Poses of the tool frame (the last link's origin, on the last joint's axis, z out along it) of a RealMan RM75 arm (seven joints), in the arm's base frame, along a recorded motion.
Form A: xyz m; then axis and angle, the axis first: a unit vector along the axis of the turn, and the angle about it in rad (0 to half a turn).
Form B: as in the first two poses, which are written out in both.
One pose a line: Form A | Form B
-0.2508 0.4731 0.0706 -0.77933 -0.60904 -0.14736 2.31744 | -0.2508 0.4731 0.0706 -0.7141 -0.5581 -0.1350 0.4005
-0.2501 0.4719 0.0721 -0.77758 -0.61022 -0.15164 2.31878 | -0.2501 0.4719 0.0721 -0.7127 -0.5593 -0.1390 0.3999
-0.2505 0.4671 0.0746 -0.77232 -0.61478 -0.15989 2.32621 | -0.2505 0.4671 0.0746 -0.7090 -0.5644 -0.1468 0.3965
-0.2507 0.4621 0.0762 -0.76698 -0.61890 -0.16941 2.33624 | -0.2507 0.4621 0.0762 -0.7056 -0.5694 -0.1559 0.3919
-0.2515 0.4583 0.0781 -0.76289 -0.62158 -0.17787 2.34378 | -0.2515 0.4583 0.0781 -0.7030 -0.5728 -0.1639 0.3884
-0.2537 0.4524 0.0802 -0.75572 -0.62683 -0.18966 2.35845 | -0.2537 0.4524 0.0802 -0.6985 -0.5794 -0.1753 0.3816
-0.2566 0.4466 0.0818 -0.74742 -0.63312 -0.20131 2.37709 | -0.2566 0.4466 0.0818 -0.6935 -0.5874 -0.1868 0.3730
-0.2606 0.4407 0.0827 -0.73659 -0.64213 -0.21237 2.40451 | -0.2606 0.4407 0.0827 -0.6871 -0.5990 -0.1981 0.3603
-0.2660 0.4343 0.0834 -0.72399 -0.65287 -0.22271 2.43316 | -0.2660 0.4343 0.0834 -0.6790 -0.6123 -0.2089 0.3469
